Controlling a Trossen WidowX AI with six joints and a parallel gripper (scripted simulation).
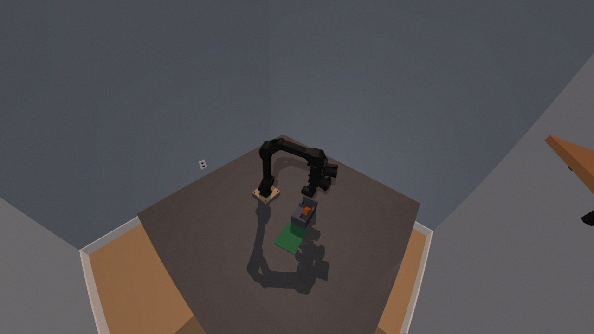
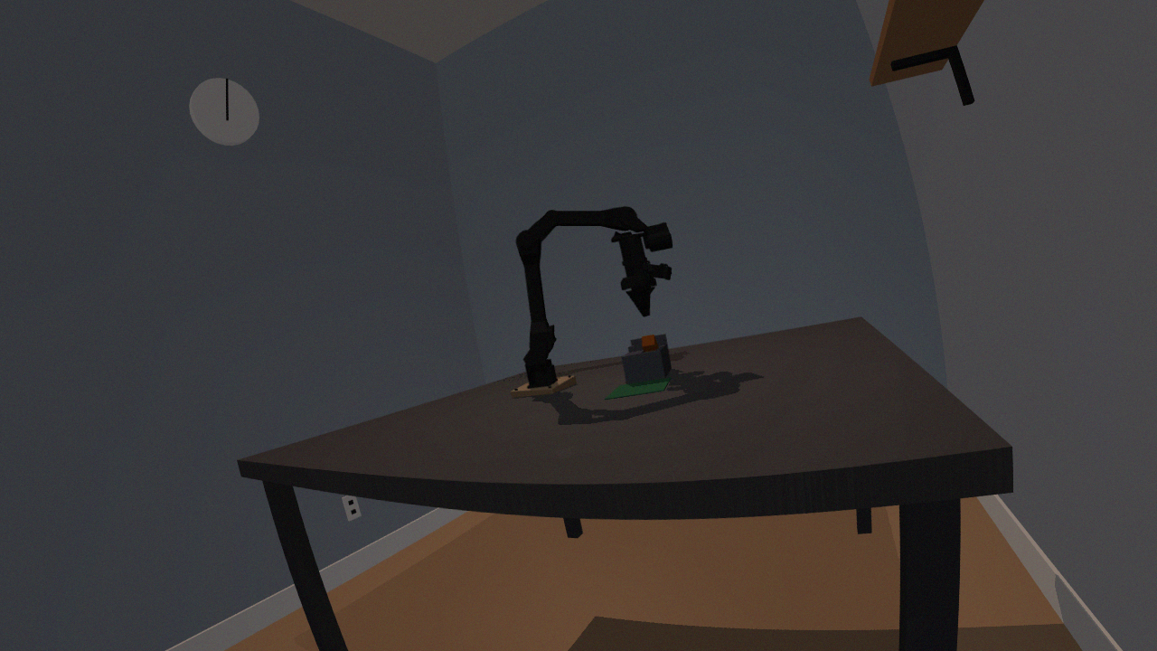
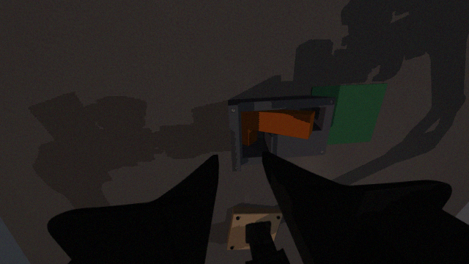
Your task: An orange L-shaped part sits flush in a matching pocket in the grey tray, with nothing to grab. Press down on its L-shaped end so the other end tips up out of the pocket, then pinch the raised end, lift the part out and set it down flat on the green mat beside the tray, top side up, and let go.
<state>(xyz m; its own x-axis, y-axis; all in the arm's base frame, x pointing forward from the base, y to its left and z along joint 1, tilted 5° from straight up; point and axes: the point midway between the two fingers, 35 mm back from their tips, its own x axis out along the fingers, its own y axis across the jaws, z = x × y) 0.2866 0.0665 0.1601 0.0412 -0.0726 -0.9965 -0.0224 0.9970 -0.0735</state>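
Right now my gripper tip is 10 cm above the orange L-shaped part, 4 cm to the left of it and 1 cm past it. From my gripper tip the other things lie so: green mat 22 cm to the right, 16 cm below.
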